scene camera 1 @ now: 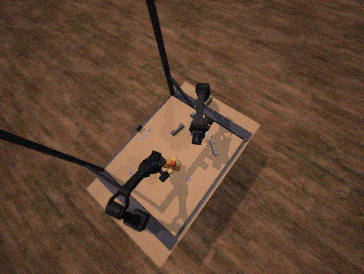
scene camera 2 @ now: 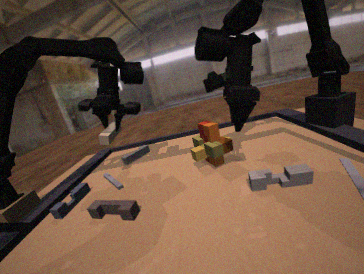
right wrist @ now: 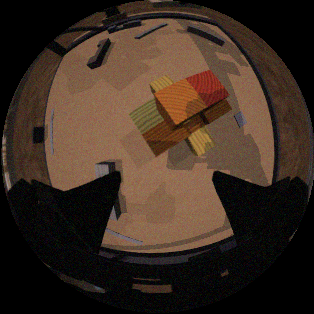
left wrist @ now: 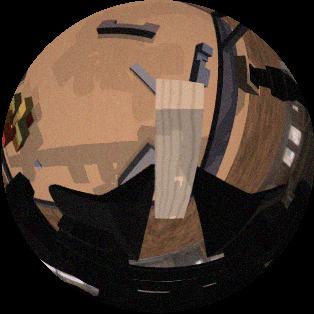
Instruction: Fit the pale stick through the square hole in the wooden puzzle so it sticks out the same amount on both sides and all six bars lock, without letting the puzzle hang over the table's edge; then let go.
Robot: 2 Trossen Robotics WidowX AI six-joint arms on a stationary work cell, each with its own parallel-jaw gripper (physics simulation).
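Pixels of known places: left gripper, fingertip midpoint: (scene camera 1: pixel 205 132) (scene camera 2: pixel 112 131) (left wrist: pixel 173 169); right gripper, fingertip midpoint: (scene camera 1: pixel 161 168) (scene camera 2: pixel 235 126) (right wrist: pixel 168 176); left arm's base at its link origin: (scene camera 2: pixel 7 202) (left wrist: pixel 253 75); right arm's base at its link origin: (scene camera 1: pixel 136 220) (scene camera 2: pixel 329 94) (right wrist: pixel 210 275).
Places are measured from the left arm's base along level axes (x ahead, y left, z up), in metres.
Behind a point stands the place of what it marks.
Note:
The pale stick (scene camera 2: pixel 107 137) @[x 0.297, y 0.146, z 0.081 m] (left wrist: pixel 179 135) @[x 0.285, y 0.181, z 0.094 m] is held in the air by my left gripper (scene camera 2: pixel 112 126) @[x 0.279, y 0.215, z 0.084 m] (left wrist: pixel 173 169) @[x 0.279, y 0.215, z 0.084 m], which is shut on it, above the table's far left part in scene camera 2. The wooden puzzle (scene camera 1: pixel 173 164) (scene camera 2: pixel 214 149) @[x 0.593, y 0.083, z 0.004 m] (left wrist: pixel 19 120) @[x 0.556, y 0.153, z 0.000 m] (right wrist: pixel 182 105), with orange, red, green, yellow and brown bars, stands on the table, apart from the stick. The orange and red bars stick up highest. My right gripper (scene camera 2: pixel 239 129) @[x 0.659, y 0.118, z 0.038 m] (right wrist: pixel 168 176) @[x 0.659, y 0.118, z 0.038 m] is open and empty, pointing down above the table beside the puzzle. I cannot make out the square hole clearly.
A light grey notched bar (scene camera 2: pixel 300 176) @[x 0.742, y -0.023, z -0.043 m] (right wrist: pixel 104 169) @[x 0.660, y 0.012, z -0.035 m] lies near the puzzle. A brown-grey notched bar (scene camera 2: pixel 114 207) @[x 0.347, y -0.016, z -0.043 m] (left wrist: pixel 127 31) @[x 0.335, y 0.001, z -0.053 m], a blue-grey notched bar (scene camera 2: pixel 59 209) @[x 0.179, y -0.005, z -0.039 m] (left wrist: pixel 201 65) @[x 0.181, y 0.065, z -0.034 m], a dark bar (scene camera 2: pixel 136 155) @[x 0.297, y 0.291, z -0.049 m] and a thin strip (scene camera 2: pixel 113 181) @[x 0.271, y 0.123, z -0.055 m] lie farther left in scene camera 2. A dark rim edges the table.

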